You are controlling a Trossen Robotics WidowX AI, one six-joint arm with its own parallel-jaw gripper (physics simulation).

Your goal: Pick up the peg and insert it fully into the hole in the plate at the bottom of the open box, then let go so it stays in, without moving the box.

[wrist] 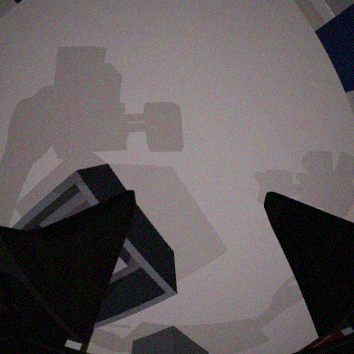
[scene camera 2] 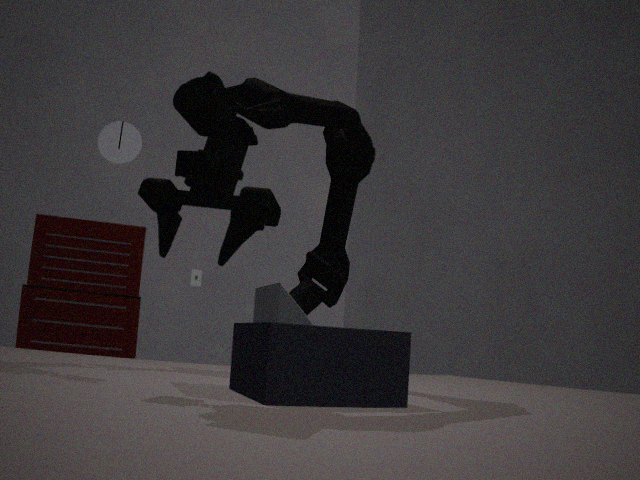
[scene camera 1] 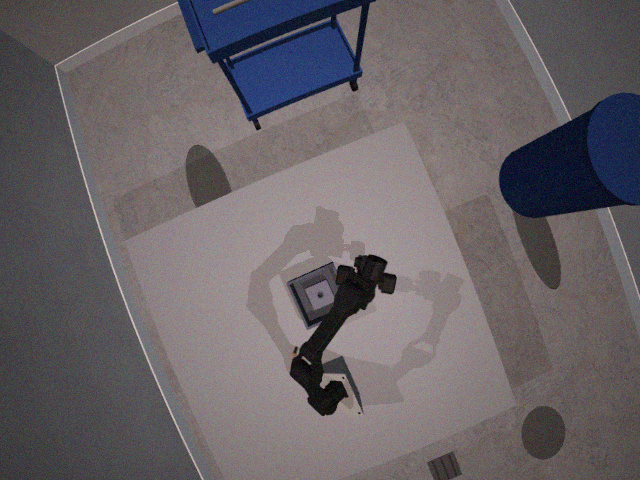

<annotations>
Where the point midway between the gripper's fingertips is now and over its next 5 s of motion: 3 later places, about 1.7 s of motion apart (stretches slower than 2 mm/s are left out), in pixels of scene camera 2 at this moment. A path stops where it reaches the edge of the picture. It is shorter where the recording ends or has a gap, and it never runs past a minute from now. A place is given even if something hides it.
The gripper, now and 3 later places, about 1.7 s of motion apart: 190, 260; 192, 260; 287, 265; 362, 280
</annotations>
